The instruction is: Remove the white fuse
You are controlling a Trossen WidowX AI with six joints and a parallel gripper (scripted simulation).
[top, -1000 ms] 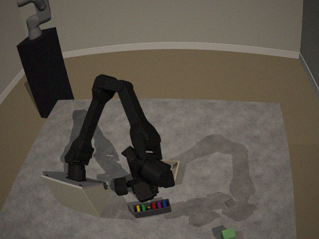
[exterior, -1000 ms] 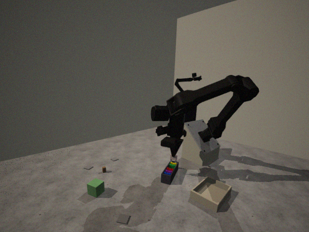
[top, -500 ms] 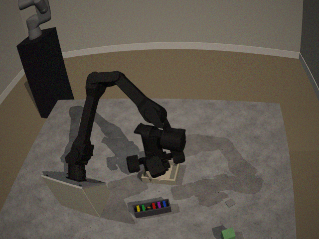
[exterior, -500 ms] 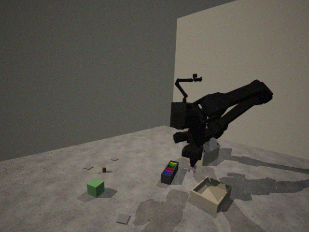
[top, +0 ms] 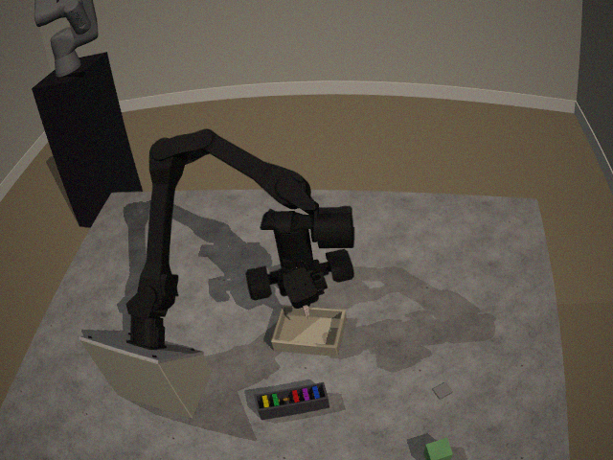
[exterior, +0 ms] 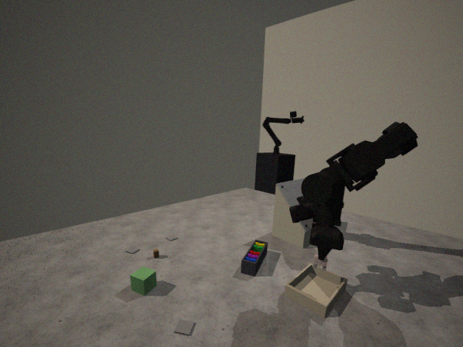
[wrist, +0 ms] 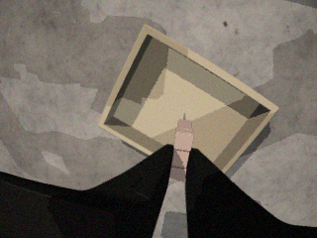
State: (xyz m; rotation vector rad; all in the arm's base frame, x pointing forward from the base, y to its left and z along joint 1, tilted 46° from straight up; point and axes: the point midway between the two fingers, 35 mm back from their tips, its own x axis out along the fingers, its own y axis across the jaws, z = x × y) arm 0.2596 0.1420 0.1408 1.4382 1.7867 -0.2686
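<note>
The white fuse lies 10 mm below my gripper tip. From my gripper tip the other things lie so: brown cylinder 390 mm to the right, 240 mm ahead, 80 mm below; beige tray 90 mm below; green cube 320 mm ahead, 270 mm to the right, 70 mm below.
</note>
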